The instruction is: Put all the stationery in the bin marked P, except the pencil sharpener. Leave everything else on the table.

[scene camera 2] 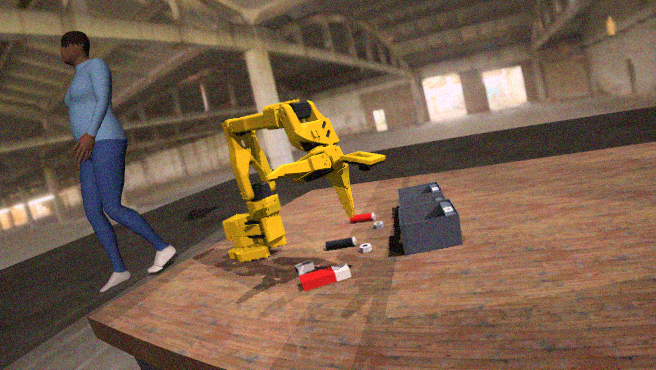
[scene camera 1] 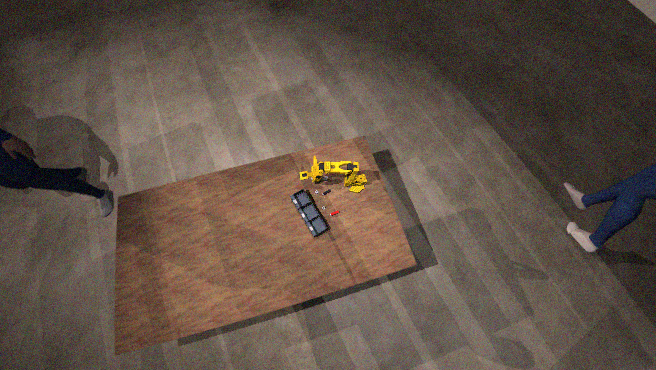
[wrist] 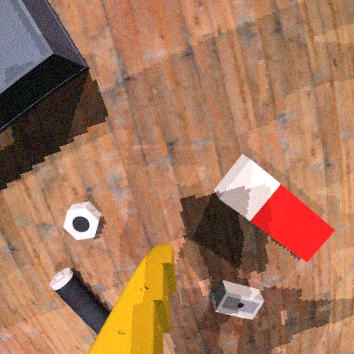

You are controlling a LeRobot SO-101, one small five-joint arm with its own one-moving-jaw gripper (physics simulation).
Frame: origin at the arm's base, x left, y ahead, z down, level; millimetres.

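Seen in the pictures: hand, its tool point: [scene camera 2: 350, 215] [scene camera 1: 312, 180] [wrist: 173, 261]; arm's base, origin of its link: [scene camera 2: 266, 250] [scene camera 1: 351, 185].
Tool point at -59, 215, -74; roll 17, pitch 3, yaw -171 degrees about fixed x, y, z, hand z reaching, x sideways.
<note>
Offsets run from my tool point to a thing's top centre, as dx, dy, dz. Level surfaces: height alone.
My gripper [scene camera 2: 311, 196] is fully open and empty above the table; in the wrist view one notched jaw [wrist: 142, 305] shows. A red block with a white end, like an eraser {-51, -31, +60} [scene camera 2: 318, 278] [wrist: 295, 223], lies to the right of the jaw tip in the wrist view. A small grey-white sharpener {-21, -82, +62} [scene camera 2: 304, 267] [wrist: 250, 305] lies near it. A black cylinder with a white end {+63, -58, +59} [scene camera 1: 326, 192] [scene camera 2: 341, 244] [wrist: 82, 301] is partly covered by the jaw in the wrist view. A dark three-compartment bin unit {+152, +66, +27} [scene camera 1: 310, 213] [scene camera 2: 431, 232] [wrist: 47, 79] has small labels, unreadable here.
A white hex nut {+46, -9, +65} [scene camera 1: 316, 192] [scene camera 2: 365, 247] [wrist: 90, 232] lies between the black cylinder and the bins. Another nut {+146, -20, +65} [scene camera 1: 324, 207] [scene camera 2: 378, 225] and a red cylinder with a white end {+191, -68, +59} [scene camera 1: 335, 213] [scene camera 2: 362, 218] lie farther along. The wooden table {dz +73} [scene camera 1: 210, 250] [scene camera 2: 500, 300] bears them all.
</note>
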